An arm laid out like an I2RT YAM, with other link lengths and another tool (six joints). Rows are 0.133 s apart.
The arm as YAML. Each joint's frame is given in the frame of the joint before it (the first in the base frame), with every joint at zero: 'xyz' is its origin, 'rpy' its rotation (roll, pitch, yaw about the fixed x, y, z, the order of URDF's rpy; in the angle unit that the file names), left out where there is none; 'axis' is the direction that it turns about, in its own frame. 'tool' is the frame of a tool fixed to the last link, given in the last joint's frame.
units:
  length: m
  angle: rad
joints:
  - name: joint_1
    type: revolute
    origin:
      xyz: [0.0, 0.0, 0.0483]
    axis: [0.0, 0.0, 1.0]
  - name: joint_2
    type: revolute
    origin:
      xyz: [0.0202, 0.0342, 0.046]
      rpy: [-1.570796, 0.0, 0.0]
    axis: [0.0, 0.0, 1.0]
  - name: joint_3
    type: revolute
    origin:
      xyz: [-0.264, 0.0, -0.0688]
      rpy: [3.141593, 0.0, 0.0]
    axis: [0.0, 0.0, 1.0]
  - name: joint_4
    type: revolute
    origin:
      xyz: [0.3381, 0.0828, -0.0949]
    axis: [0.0, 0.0, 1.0]
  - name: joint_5
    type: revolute
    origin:
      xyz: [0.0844, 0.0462, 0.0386]
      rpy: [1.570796, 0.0, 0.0]
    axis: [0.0, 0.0, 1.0]
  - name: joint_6
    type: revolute
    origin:
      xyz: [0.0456, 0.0, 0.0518]
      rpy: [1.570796, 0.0, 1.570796]
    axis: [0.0, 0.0, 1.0]
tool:
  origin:
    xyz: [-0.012, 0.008, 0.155]
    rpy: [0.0, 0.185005, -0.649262]
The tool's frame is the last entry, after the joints.
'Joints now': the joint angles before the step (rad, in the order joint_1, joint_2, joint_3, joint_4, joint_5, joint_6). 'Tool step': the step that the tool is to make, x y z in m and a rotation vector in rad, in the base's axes. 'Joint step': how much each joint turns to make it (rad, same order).
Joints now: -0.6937 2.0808 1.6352 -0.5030 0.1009 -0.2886
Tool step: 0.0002 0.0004 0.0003 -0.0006 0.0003 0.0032
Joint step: 0.0004 -0.0009 -0.0005 0.0000 -0.0011 -0.0027
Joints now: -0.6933 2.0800 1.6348 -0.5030 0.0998 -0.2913
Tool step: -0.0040 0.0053 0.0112 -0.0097 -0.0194 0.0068
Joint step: -0.0001 -0.0512 -0.0462 0.0164 -0.0081 -0.0027
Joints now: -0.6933 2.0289 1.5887 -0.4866 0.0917 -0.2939
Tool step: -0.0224 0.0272 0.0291 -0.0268 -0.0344 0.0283
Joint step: 0.0065 -0.1862 -0.1733 0.0321 -0.0145 -0.0165
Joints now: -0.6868 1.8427 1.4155 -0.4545 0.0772 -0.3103
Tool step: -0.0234 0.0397 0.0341 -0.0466 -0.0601 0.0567
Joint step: 0.0198 -0.2381 -0.2060 0.0457 -0.0256 -0.0268
